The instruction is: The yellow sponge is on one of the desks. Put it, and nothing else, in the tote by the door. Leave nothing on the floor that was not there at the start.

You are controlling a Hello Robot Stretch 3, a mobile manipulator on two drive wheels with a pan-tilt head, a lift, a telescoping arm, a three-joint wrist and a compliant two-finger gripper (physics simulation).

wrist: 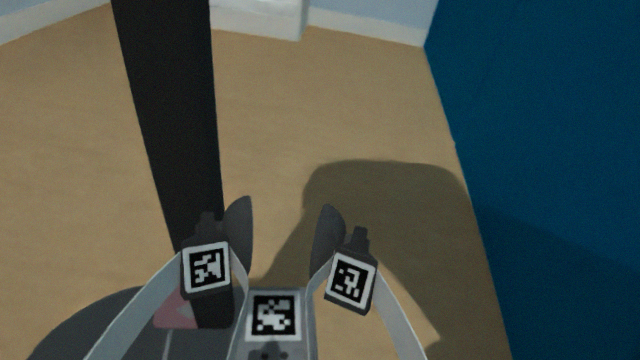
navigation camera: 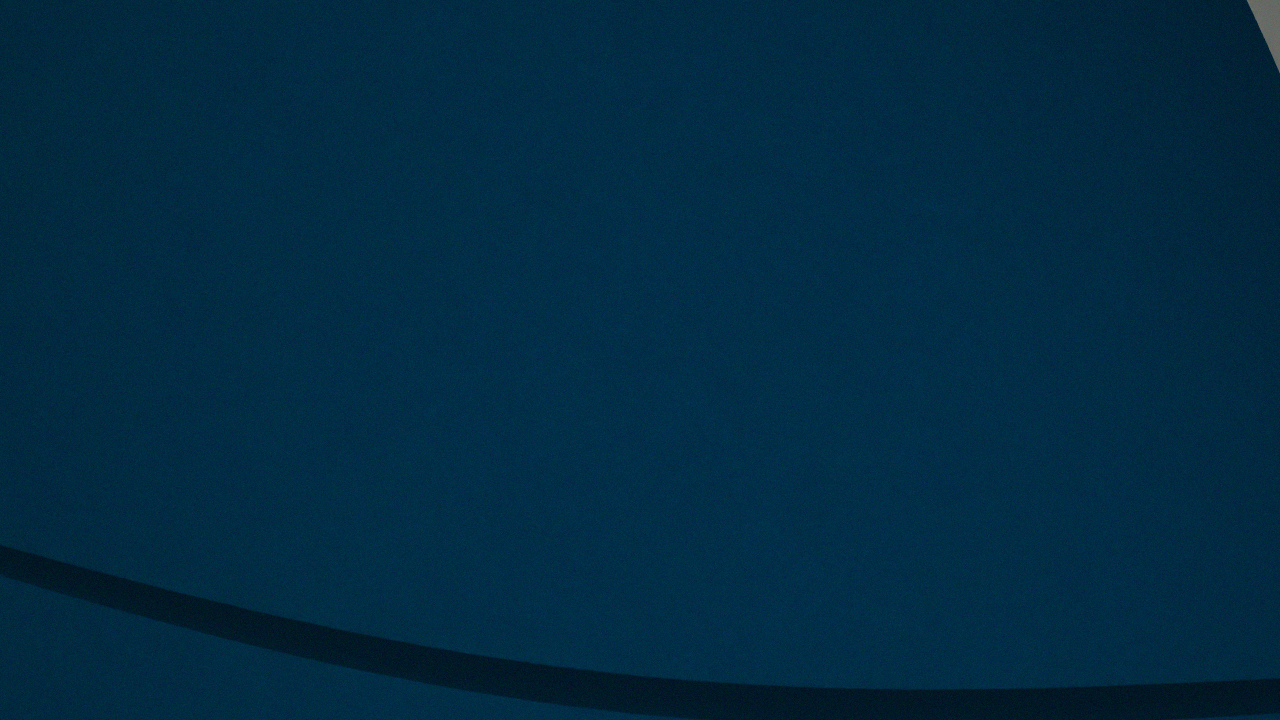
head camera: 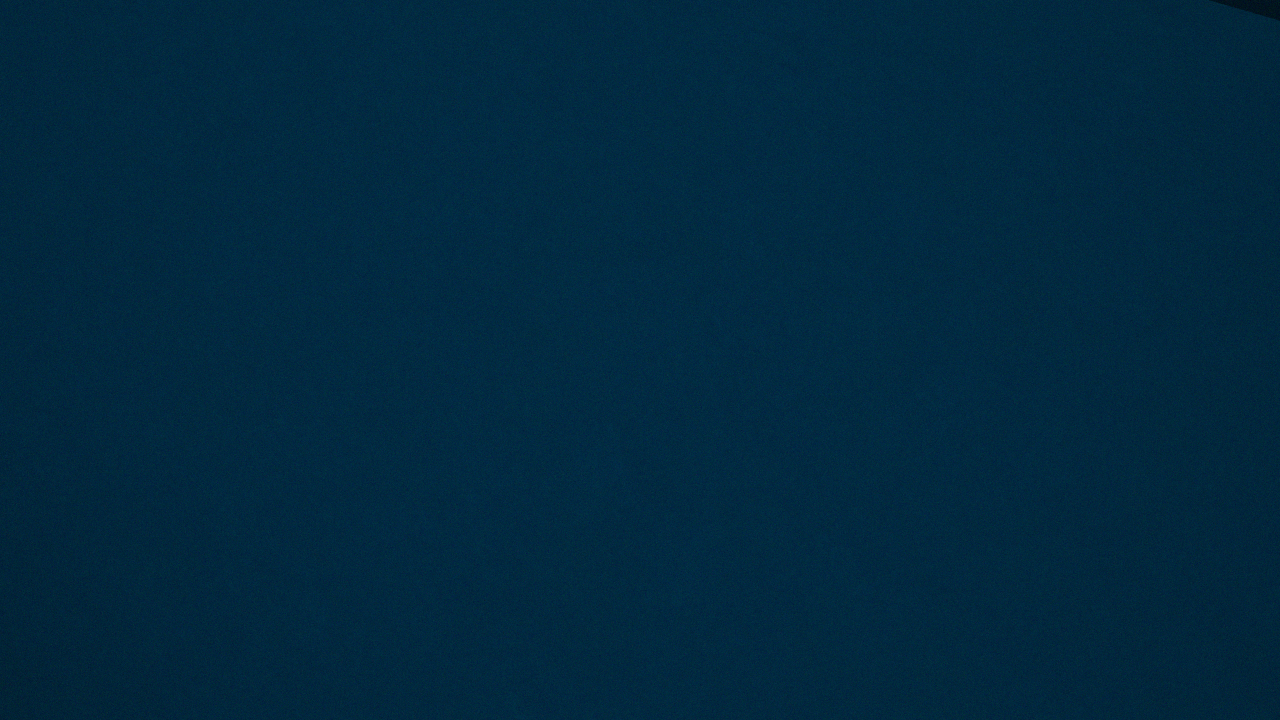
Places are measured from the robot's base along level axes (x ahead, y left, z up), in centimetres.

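Where they show: gripper, fingertip midpoint: [wrist: 285,225].
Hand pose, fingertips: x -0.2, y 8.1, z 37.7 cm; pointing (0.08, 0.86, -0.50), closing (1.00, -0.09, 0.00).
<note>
After its pixels a point has its place.
My gripper [wrist: 285,225] {x -0.2, y 8.1, z 37.7 cm} is open in the wrist view, with its two dark fingertips apart and no object between them. Tan floor shows beyond and between the fingers. The yellow sponge, the desks and the tote do not show in the three views.
A dark blue panel [head camera: 640,358] {x 38.0, y 1.3, z 132.0 cm} [navigation camera: 626,313] {x 39.7, y 8.5, z 122.4 cm} [wrist: 560,150] {x 45.5, y 33.6, z 27.6 cm} fills most of the head and navigation views and stands right of my gripper in the wrist view. My black mast [wrist: 172,115] {x -6.5, y 11.6, z 42.3 cm} and dark round base [wrist: 100,325] {x -18.7, y 11.5, z 16.0 cm} are at left. A white object [wrist: 260,20] {x -9.8, y 154.0, z 6.9 cm} stands by the wall.
</note>
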